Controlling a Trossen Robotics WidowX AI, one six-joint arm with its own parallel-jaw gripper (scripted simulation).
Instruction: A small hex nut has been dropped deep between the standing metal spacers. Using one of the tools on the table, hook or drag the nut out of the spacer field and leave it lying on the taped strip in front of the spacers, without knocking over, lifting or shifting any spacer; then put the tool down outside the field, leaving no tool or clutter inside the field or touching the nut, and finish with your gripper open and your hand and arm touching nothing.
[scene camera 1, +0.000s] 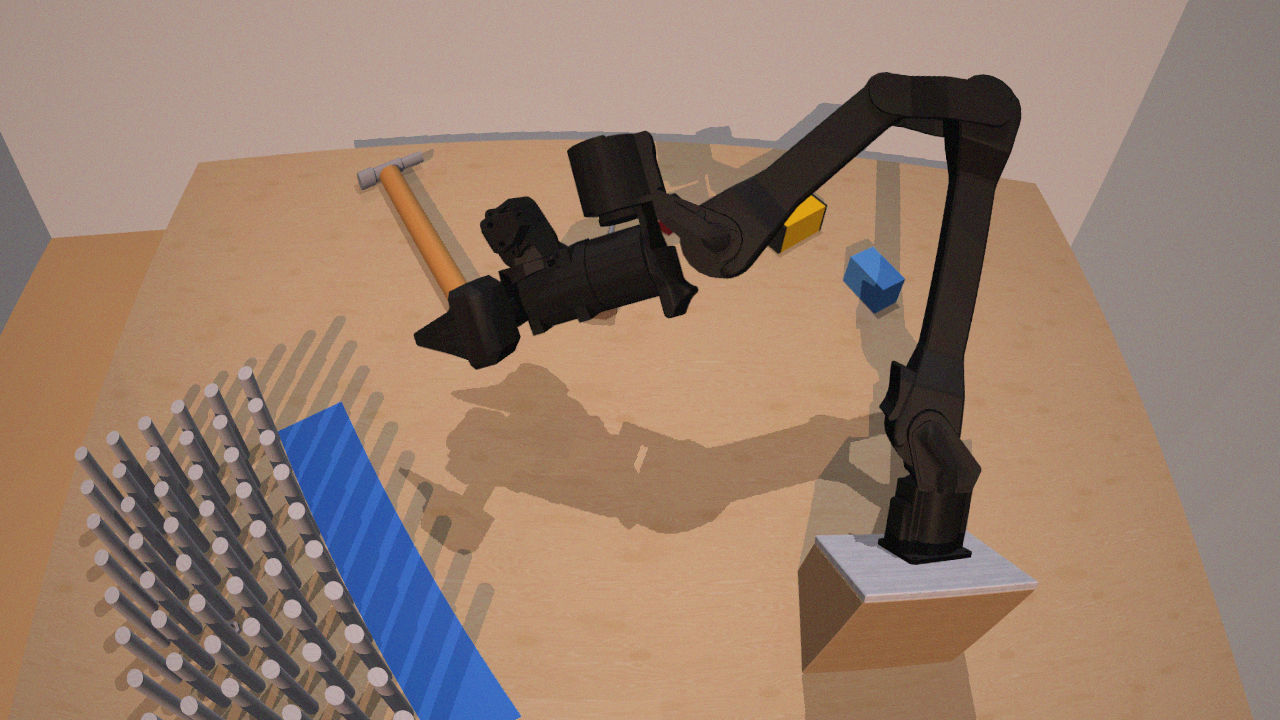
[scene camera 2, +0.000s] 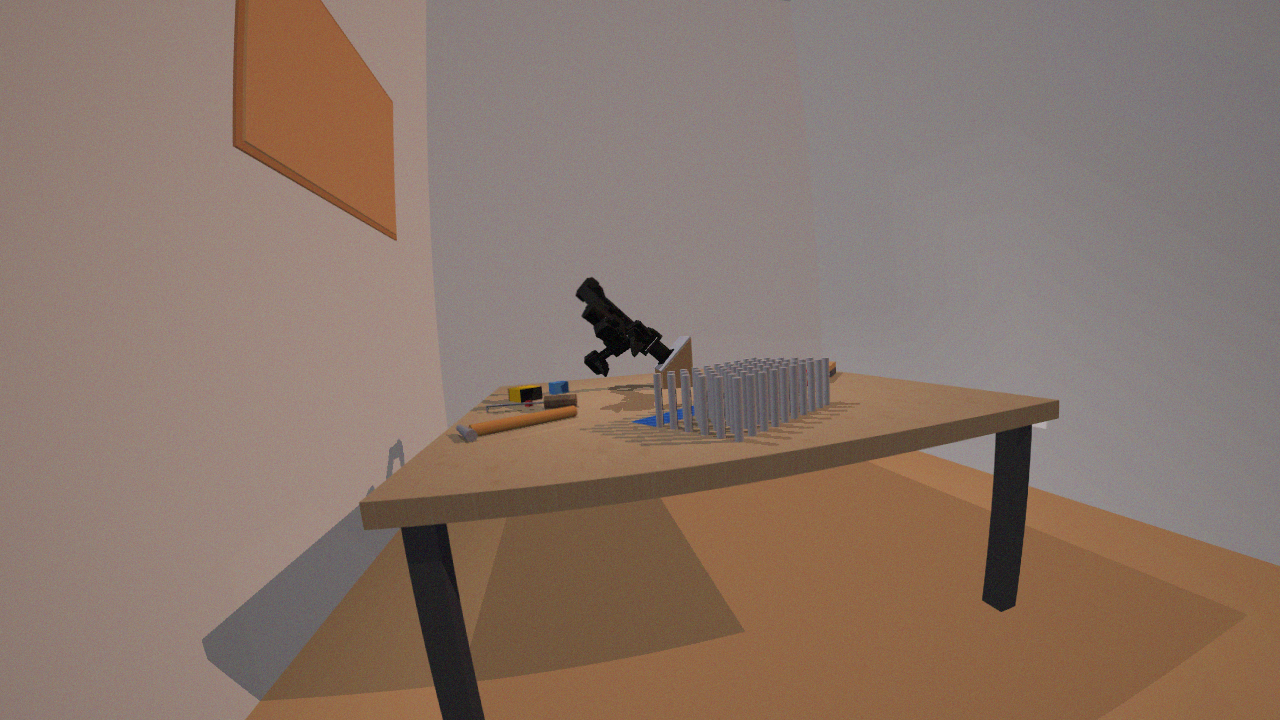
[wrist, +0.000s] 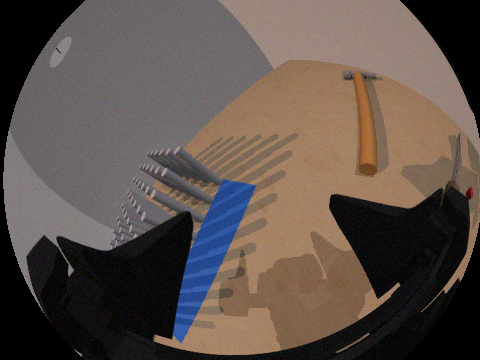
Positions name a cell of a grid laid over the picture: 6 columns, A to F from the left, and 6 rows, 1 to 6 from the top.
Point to the gripper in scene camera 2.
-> C4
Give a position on a blue block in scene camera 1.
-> At E3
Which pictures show the hammer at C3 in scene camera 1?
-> Scene camera 1, scene camera 2 and the wrist view: all of them.
